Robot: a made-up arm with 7 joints. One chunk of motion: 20 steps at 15 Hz.
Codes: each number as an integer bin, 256 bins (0 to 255) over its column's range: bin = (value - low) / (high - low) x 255, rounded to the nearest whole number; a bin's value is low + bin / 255 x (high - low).
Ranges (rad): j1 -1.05..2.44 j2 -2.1..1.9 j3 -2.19..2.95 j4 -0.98..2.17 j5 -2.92..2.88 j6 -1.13..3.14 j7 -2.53..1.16
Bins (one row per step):
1: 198 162 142 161 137 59 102
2: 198 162 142 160 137 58 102
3: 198 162 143 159 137 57 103
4: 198 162 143 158 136 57 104
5: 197 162 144 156 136 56 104
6: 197 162 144 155 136 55 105
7: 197 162 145 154 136 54 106
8: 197 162 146 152 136 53 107
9: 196 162 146 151 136 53 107
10: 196 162 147 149 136 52 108
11: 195 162 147 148 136 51 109
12: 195 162 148 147 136 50 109
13: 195 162 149 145 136 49 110
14: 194 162 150 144 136 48 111
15: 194 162 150 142 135 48 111
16: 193 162 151 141 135 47 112
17: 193 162 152 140 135 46 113
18: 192 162 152 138 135 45 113
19: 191 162 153 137 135 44 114
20: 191 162 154 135 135 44 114
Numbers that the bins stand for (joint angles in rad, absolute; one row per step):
1: 1.6599 0.4412 0.6723 1.0088 0.1961 -0.1420 -1.0540
2: 1.6599 0.4412 0.6723 0.9965 0.1961 -0.1588 -1.0540
3: 1.6599 0.4412 0.6924 0.9841 0.1961 -0.1755 -1.0395
4: 1.6599 0.4412 0.6924 0.9718 0.1733 -0.1755 -1.0251
5: 1.6462 0.4412 0.7126 0.9471 0.1733 -0.1923 -1.0251
6: 1.6462 0.4412 0.7126 0.9347 0.1733 -0.2090 -1.0106
7: 1.6462 0.4412 0.7327 0.9224 0.1733 -0.2258 -0.9961
8: 1.6462 0.4412 0.7529 0.8976 0.1733 -0.2425 -0.9816
9: 1.6325 0.4412 0.7529 0.8853 0.1733 -0.2425 -0.9816
10: 1.6325 0.4412 0.7731 0.8606 0.1733 -0.2593 -0.9672
11: 1.6188 0.4412 0.7731 0.8482 0.1733 -0.2760 -0.9527
12: 1.6188 0.4412 0.7932 0.8359 0.1733 -0.2927 -0.9527
13: 1.6188 0.4412 0.8134 0.8112 0.1733 -0.3095 -0.9382
14: 1.6051 0.4412 0.8335 0.7988 0.1733 -0.3262 -0.9238
15: 1.6051 0.4412 0.8335 0.7741 0.1506 -0.3262 -0.9238
16: 1.5915 0.4412 0.8537 0.7618 0.1506 -0.3430 -0.9093
17: 1.5915 0.4412 0.8738 0.7494 0.1506 -0.3597 -0.8948
18: 1.5778 0.4412 0.8738 0.7247 0.1506 -0.3765 -0.8948
19: 1.5641 0.4412 0.8940 0.7124 0.1506 -0.3932 -0.8804
20: 1.5641 0.4412 0.9142 0.6876 0.1506 -0.3932 -0.8804

